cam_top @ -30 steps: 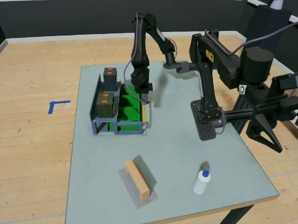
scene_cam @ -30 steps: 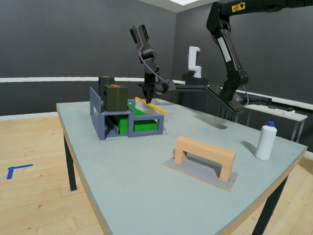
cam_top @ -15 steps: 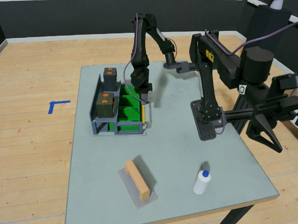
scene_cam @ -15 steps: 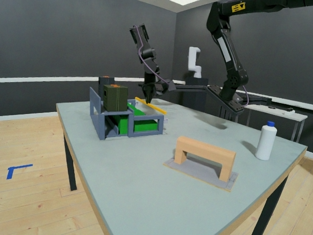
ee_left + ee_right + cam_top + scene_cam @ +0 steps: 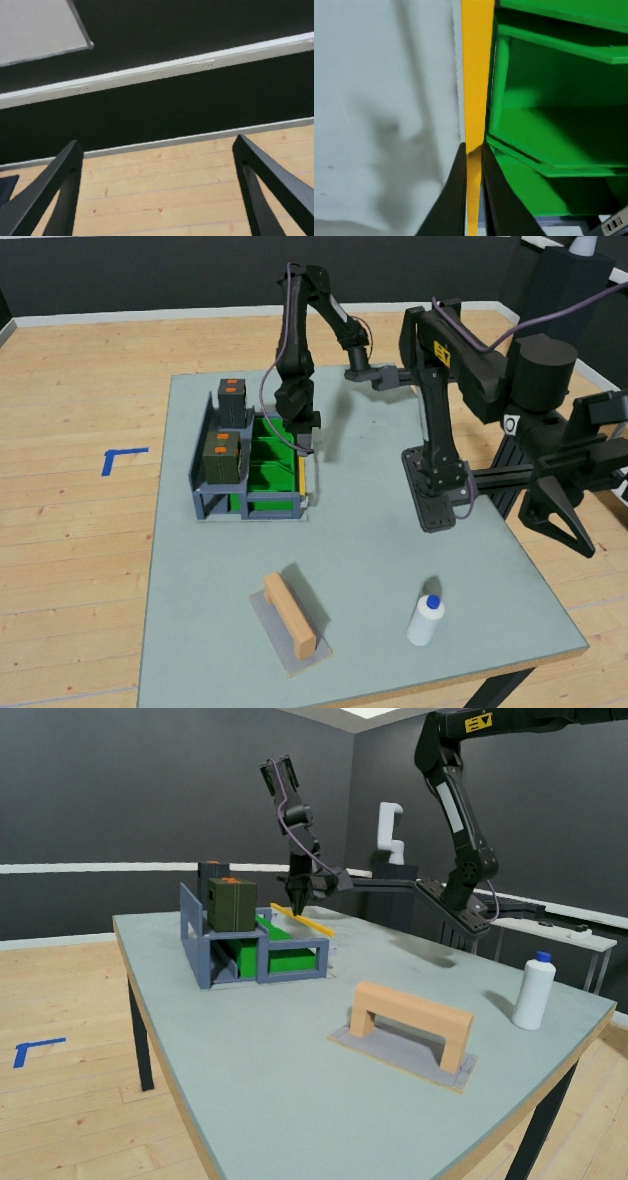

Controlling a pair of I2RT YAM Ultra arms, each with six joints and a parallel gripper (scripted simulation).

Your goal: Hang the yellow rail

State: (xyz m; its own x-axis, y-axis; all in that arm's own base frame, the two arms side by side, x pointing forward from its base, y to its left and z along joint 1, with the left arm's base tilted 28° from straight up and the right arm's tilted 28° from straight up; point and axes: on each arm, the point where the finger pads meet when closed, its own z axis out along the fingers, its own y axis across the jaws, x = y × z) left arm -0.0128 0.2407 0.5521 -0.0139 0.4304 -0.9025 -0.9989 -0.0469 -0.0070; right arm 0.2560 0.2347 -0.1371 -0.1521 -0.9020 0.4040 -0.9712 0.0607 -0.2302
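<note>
The yellow rail lies 10 mm below my right hand. From my right hand the other things lie so: blue-grey shelf: 130 mm ahead, 20 mm to the right, 40 mm below; white bottle: 150 mm behind, 550 mm to the left, 40 mm below.
</note>
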